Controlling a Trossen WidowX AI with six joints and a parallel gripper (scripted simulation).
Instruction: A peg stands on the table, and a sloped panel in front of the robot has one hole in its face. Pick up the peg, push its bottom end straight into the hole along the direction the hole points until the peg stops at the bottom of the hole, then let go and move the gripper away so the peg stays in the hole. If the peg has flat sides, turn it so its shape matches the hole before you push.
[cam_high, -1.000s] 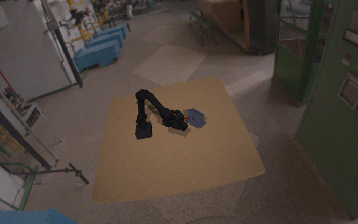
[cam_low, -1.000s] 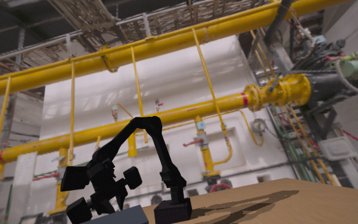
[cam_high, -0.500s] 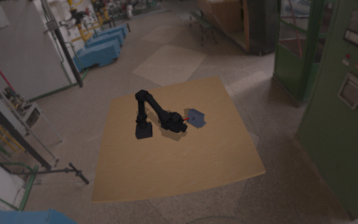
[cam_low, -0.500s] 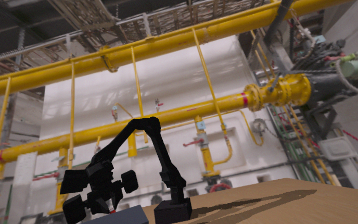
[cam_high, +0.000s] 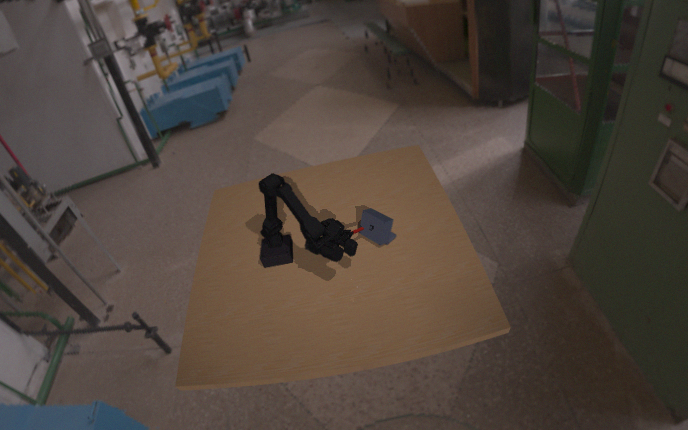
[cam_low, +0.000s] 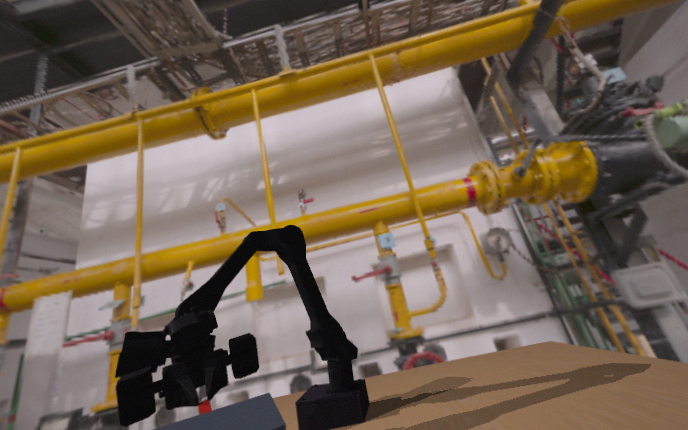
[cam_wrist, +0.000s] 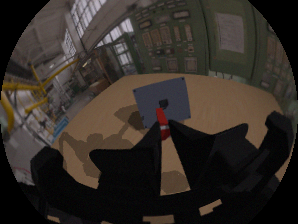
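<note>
Now: gripper tip 10 cm short of the grey-blue sloped panel, 8 cm to the right of it and 6 cm above it. Also, from my gripper tip: red peg: 1 cm to the left, 1 cm below.
</note>
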